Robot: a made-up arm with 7 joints. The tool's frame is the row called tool.
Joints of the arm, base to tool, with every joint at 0 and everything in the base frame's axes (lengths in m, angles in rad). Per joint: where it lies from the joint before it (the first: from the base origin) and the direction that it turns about. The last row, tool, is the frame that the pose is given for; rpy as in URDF.
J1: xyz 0 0 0.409 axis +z
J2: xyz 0 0 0 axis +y
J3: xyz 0 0 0.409 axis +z
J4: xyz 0.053 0 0 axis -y
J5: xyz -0.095 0 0.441 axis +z
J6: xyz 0 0 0 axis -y
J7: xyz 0.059 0 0 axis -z
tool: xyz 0 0 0 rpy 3.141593 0 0
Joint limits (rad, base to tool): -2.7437..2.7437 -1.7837..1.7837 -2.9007..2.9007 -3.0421..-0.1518 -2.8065..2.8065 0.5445..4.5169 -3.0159..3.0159
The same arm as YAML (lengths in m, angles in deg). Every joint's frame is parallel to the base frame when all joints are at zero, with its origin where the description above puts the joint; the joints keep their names.
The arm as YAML. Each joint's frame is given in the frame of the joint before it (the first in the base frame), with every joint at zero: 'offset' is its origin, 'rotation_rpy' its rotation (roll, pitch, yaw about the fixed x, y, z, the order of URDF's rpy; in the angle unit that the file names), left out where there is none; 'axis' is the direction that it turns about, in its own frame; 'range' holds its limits. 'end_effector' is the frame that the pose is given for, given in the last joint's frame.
length_unit: m
angle_unit: deg
chain:
  - id: J1
    offset: [0.0, 0.0, 0.409]
    axis: "+z"
    range: [-157.2, 157.2]
  - id: J2
    offset: [0.0, 0.0, 0.0]
    axis: "+y"
    range: [-102.2, 102.2]
  - id: J3
    offset: [0.0, 0.0, 0.409]
    axis: "+z"
    range: [-166.2, 166.2]
  - id: J4
    offset: [0.053, 0.0, 0.0]
    axis: "-y"
    range: [-174.3, -8.7]
  - id: J5
    offset: [-0.095, 0.0, 0.441]
    axis: "+z"
    range: [-160.8, 160.8]
  - id: J6
    offset: [0.0, 0.0, 0.0]
    axis: "-y"
    range: [31.2, 258.8]
  - id: J7
    offset: [0.059, 0.0, 0.0]
    axis: "-z"
    range: [-172.8, 172.8]
end_effector:
  offset: [0.0, 0.0, 0.0]
  rotation_rpy: [-180.0, 0.0, 0.0]

